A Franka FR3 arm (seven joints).
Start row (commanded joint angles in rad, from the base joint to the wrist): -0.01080 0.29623 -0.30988 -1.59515 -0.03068 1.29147 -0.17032
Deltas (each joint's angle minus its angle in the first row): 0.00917 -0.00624 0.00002 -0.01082 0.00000 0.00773 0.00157; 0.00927 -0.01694 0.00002 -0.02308 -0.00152 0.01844 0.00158; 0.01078 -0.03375 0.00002 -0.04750 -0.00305 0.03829 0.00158; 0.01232 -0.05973 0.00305 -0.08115 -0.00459 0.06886 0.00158; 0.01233 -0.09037 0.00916 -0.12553 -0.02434 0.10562 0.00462; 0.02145 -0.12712 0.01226 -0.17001 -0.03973 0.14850 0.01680; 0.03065 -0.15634 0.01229 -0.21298 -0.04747 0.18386 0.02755
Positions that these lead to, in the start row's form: -0.00163 0.28999 -0.30986 -1.60597 -0.03068 1.29920 -0.16875; -0.00153 0.27929 -0.30986 -1.61823 -0.03220 1.30991 -0.16874; -0.00002 0.26248 -0.30986 -1.64265 -0.03373 1.32976 -0.16874; 0.00152 0.23650 -0.30683 -1.67630 -0.03527 1.36033 -0.16874; 0.00153 0.20586 -0.30072 -1.72068 -0.05502 1.39709 -0.16570; 0.01065 0.16911 -0.29762 -1.76516 -0.07041 1.43997 -0.15352; 0.01985 0.13989 -0.29759 -1.80813 -0.07815 1.47533 -0.14277
